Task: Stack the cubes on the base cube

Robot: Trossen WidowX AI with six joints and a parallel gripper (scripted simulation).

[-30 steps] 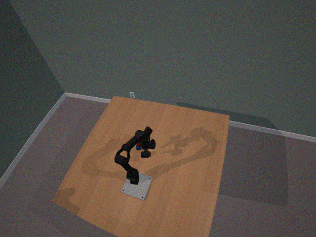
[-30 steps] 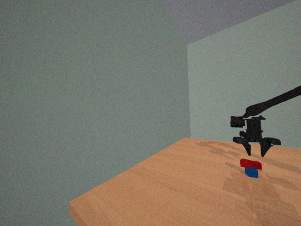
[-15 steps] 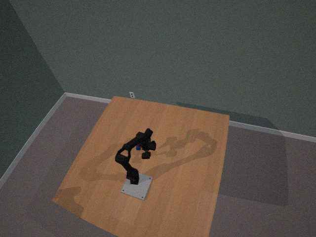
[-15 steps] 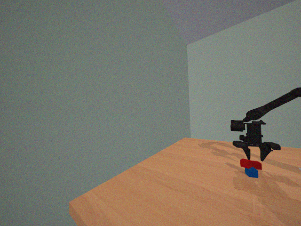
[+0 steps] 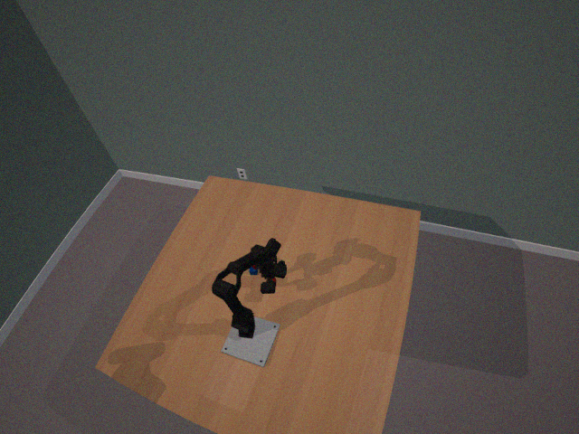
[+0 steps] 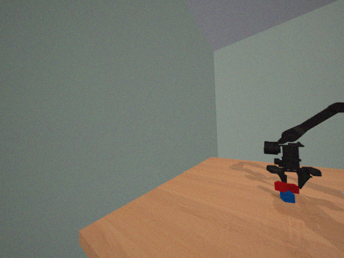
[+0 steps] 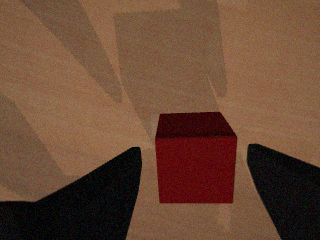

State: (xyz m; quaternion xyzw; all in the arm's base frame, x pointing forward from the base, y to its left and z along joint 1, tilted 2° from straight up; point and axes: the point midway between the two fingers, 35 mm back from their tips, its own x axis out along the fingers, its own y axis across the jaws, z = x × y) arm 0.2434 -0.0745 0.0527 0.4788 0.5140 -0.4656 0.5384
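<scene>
My gripper tip is now 9 cm to the right of the red cube, 7 cm short of it and 3 cm below it. Round my gripper tip: blue base cube 10 cm to the left, 6 cm ahead.
</scene>
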